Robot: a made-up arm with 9 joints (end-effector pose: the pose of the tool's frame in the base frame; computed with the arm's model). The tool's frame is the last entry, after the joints.
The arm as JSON. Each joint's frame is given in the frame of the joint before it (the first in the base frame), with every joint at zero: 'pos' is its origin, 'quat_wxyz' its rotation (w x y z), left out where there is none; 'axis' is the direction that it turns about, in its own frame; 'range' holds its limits. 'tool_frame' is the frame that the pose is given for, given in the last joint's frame.
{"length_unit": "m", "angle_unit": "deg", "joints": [
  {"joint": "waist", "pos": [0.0, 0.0, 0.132], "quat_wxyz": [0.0, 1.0, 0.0, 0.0], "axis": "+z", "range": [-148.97, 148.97]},
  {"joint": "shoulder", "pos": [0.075, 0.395, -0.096], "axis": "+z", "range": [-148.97, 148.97]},
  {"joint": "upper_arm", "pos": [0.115, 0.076, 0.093], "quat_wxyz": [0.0, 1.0, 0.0, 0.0], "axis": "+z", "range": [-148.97, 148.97]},
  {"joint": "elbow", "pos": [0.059, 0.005, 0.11], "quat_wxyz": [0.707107, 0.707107, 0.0, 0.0], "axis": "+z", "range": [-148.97, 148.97]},
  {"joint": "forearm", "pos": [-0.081, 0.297, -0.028], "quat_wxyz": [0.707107, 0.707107, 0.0, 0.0], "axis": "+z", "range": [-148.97, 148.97]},
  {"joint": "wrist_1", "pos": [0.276, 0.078, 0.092], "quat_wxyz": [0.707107, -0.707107, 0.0, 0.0], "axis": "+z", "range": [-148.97, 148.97]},
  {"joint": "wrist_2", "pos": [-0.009, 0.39, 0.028], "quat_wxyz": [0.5, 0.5, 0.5, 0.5], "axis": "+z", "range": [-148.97, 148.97]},
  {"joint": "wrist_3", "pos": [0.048, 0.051, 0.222], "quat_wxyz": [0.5, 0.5, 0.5, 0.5], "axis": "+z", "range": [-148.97, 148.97]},
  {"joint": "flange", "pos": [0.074, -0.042, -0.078], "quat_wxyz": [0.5, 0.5, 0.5, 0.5], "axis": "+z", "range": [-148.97, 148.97]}
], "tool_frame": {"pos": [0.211, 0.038, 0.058], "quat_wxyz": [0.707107, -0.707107, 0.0, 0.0]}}
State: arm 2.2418 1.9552 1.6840 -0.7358 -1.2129 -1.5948 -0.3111 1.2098 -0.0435
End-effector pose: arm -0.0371 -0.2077 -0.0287 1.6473 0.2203 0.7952
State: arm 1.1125 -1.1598 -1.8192 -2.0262 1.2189 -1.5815 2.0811 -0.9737 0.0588
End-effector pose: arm -0.5660 -0.2728 0.1798 0.4999 -0.0899 0.4003
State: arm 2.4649 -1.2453 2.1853 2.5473 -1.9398 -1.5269 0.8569 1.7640 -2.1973
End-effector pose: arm -0.5215 0.6277 0.2675 -2.3003 0.6347 -0.5376
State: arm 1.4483 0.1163 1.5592 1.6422 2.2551 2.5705 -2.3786 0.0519 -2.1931
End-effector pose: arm -0.0706 -0.0012 0.1962 -1.3430 0.2499 0.5169
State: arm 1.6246 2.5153 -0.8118 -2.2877 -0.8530 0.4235 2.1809 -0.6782 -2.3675
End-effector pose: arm -0.4074 0.6999 -0.0993 -1.2669 -0.8556 0.4995
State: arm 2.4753 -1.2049 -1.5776 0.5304 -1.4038 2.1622 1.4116 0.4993 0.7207
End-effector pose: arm -0.4073 0.2916 0.6132 -0.3317 -1.5828 1.3671
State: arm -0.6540 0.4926 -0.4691 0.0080 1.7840 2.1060 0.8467 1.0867 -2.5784
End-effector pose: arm 0.2142 -0.2942 0.6222 -0.8079 1.2762 -1.9249
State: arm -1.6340 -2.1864 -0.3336 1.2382 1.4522 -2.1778 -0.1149 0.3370 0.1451
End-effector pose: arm -0.1997 0.3453 -0.1206 0.7697 -1.7043 -1.7276
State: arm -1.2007 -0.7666 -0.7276 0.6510 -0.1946 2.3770 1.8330 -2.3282 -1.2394
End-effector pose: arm 0.2915 0.0556 0.0854 0.0214 1.1205 2.4708
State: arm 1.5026 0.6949 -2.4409 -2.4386 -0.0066 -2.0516 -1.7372 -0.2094 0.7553
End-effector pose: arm -0.5804 -0.7205 0.1017 0.0978 -2.2601 -0.5457
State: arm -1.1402 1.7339 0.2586 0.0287 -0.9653 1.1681 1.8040 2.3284 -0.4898
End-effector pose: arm 0.3111 -0.3179 0.8491 -0.0810 2.1794 -1.6272
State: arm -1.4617 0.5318 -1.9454 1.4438 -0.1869 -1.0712 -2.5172 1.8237 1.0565
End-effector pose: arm 0.7035 0.0667 0.8047 -0.5143 1.5023 0.1239
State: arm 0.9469 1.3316 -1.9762 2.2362 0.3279 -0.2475 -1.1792 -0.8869 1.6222
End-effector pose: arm -0.0238 -0.9302 0.1004 0.8900 -1.8149 -1.4561
